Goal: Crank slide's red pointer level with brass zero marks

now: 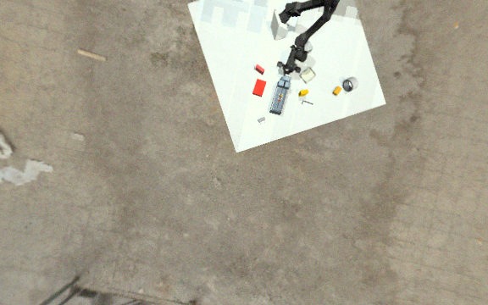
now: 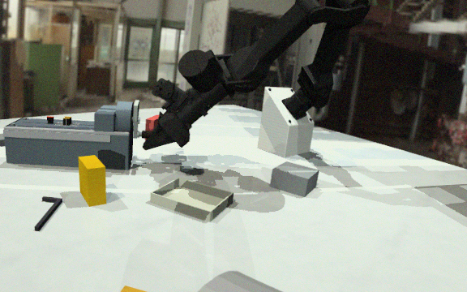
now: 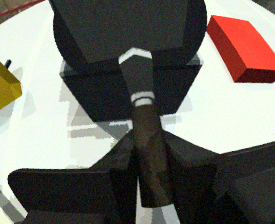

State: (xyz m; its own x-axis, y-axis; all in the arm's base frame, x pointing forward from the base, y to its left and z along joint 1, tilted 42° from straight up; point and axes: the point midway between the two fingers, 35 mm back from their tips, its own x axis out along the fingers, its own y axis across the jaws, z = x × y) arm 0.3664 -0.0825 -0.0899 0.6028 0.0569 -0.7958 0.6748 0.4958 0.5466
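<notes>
Now: the dark crank handle 10 mm behind my gripper tip, 10 mm to the left of it and 30 mm above it. Round my gripper tip: red pointer 150 mm ahead, 130 mm to the right, 50 mm above; shallow grey tray 60 mm ahead, 190 mm to the left, 30 mm below; yellow block 180 mm ahead, 90 mm to the left.
</notes>
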